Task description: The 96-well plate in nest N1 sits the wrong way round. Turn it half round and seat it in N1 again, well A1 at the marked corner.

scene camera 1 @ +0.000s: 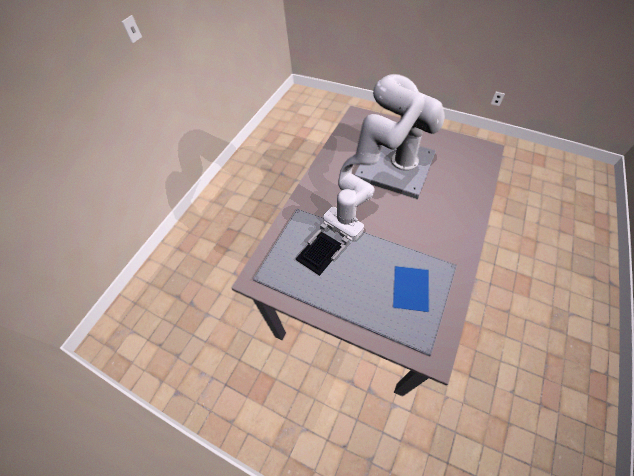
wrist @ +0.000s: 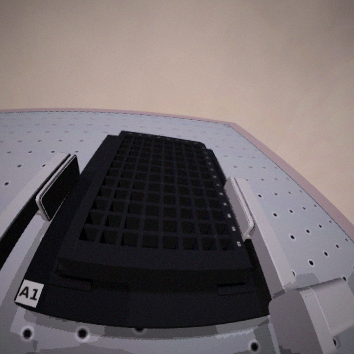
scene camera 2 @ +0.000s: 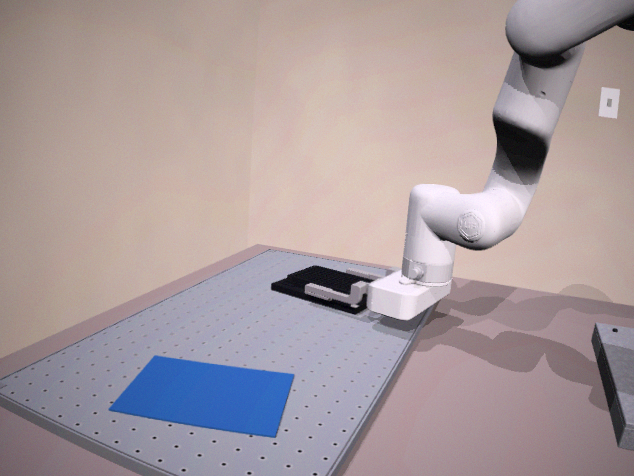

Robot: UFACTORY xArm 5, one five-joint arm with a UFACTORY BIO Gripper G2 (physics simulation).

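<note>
The black 96-well plate (scene camera 1: pixel 324 247) (scene camera 2: pixel 320 273) (wrist: pixel 155 200) sits on the black nest N1 (scene camera 1: pixel 313 267) (scene camera 2: pixel 281 286) (wrist: pixel 145 312). The nest's white A1 label (wrist: pixel 29 293) is at its near left corner in the wrist view. Small pale marks run along the plate's right edge and far edge there; they are too small to read surely. My gripper (scene camera 1: pixel 323 249) (scene camera 2: pixel 327 280) (wrist: pixel 150 197) is open, low over the nest, with one finger along each long side of the plate. The left finger stands apart from the plate; the right one is close to its edge, contact unclear.
A flat blue rectangle (scene camera 1: pixel 411 288) (scene camera 2: pixel 204 397) lies on the other half of the perforated grey board (scene camera 1: pixel 348 302) (scene camera 2: pixel 168 338) (wrist: pixel 30 140). The board rests on the brownish table (scene camera 1: pixel 445 204) (scene camera 2: pixel 435 399). The arm's grey base plate (scene camera 1: pixel 389 181) (scene camera 2: pixel 611 379) stands behind the board.
</note>
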